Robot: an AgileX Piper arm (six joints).
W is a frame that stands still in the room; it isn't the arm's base.
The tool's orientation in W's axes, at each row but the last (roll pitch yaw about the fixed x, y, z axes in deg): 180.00, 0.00, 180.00; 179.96, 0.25, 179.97; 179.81, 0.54, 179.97; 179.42, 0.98, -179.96; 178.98, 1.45, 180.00; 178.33, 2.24, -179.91; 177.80, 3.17, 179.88; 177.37, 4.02, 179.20; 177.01, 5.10, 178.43; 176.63, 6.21, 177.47; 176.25, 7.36, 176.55; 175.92, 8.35, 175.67
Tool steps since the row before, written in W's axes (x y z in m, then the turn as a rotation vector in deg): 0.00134, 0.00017, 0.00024, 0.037, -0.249, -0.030; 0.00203, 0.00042, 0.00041, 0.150, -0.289, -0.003; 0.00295, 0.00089, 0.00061, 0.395, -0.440, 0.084; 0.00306, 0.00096, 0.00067, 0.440, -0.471, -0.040; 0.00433, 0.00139, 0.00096, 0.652, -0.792, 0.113; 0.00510, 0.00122, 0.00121, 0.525, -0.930, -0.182; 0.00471, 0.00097, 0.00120, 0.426, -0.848, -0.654; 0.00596, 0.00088, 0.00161, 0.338, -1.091, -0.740; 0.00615, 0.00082, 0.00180, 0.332, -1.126, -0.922; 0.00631, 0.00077, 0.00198, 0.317, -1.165, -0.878; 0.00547, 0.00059, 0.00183, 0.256, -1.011, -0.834; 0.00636, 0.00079, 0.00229, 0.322, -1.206, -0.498
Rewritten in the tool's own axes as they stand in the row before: -0.00134, 0.00017, -0.00024, -0.037, -0.249, 0.030; -0.00203, 0.00042, -0.00040, -0.150, -0.289, 0.003; -0.00296, 0.00089, -0.00058, -0.396, -0.440, -0.082; -0.00307, 0.00096, -0.00061, -0.439, -0.472, 0.043; -0.00435, 0.00140, -0.00083, -0.655, -0.790, -0.111; -0.00515, 0.00124, -0.00097, -0.516, -0.936, 0.175; -0.00477, 0.00102, -0.00090, -0.391, -0.872, 0.644; -0.00605, 0.00102, -0.00114, -0.300, -1.120, 0.712; -0.00626, 0.00105, -0.00120, -0.279, -1.165, 0.891; -0.00645, 0.00112, -0.00123, -0.271, -1.202, 0.843; -0.00561, 0.00099, -0.00106, -0.207, -1.048, 0.801; -0.00655, 0.00136, -0.00126, -0.335, -1.215, 0.467
